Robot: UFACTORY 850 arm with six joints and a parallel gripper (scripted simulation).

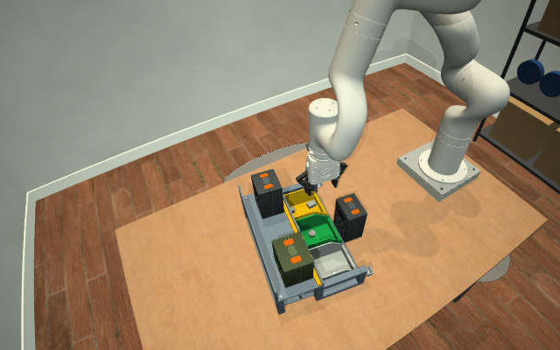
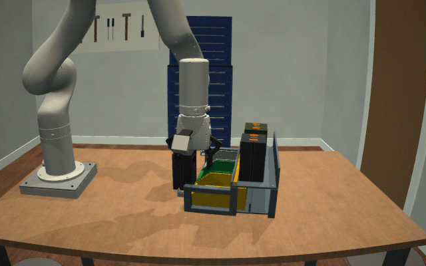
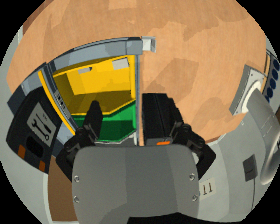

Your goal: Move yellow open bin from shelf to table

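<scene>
The yellow bin is 8 cm below my hand, 8 cm ahead of it and 1 cm to the right of it. Also, from my hand: grey bin 22 cm to the left, 10 cm ahead, 8 cm below; olive box 21 cm to the left, 20 cm ahead, 2 cm above; green bin 10 cm to the left, 9 cm ahead, 8 cm below.
</scene>
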